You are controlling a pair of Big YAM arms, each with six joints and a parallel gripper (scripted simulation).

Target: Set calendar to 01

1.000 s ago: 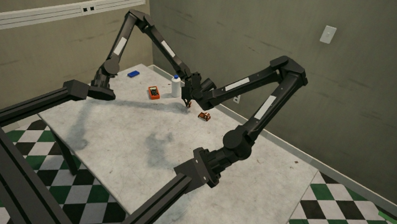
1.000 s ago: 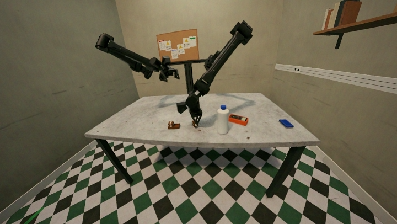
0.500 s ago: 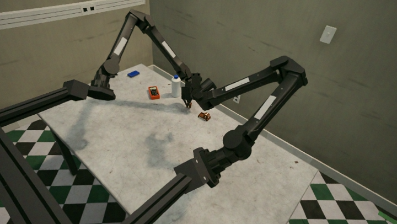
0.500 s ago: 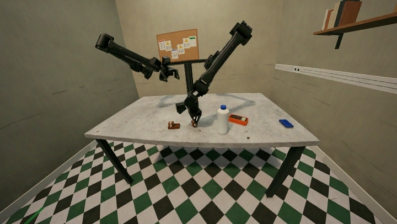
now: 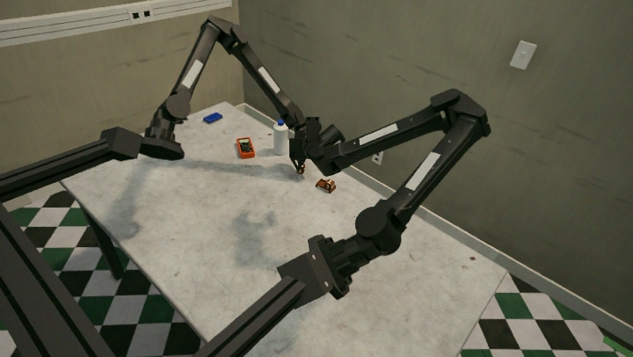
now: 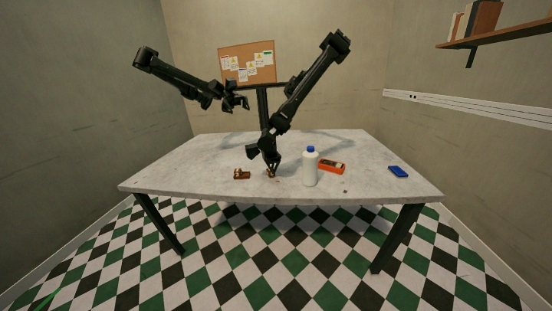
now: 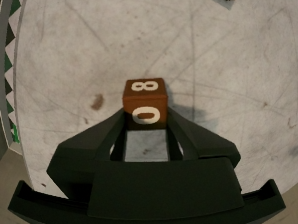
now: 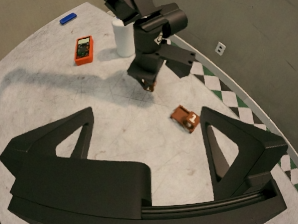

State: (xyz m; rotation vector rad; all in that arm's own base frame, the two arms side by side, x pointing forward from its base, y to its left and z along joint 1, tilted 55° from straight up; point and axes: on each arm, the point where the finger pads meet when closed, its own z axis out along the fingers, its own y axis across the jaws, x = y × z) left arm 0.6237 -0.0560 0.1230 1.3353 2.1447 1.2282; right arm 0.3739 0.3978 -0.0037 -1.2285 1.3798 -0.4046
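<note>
Right now my left hand is 15 cm to the left of the brown tray and 2 cm above it. The rest, counted from my left hand: blue block: 60 cm to the left, 2 cm below, 2 cm ahead; then white bottle: 17 cm to the left, 6 cm ahead, 5 cm above.
</note>
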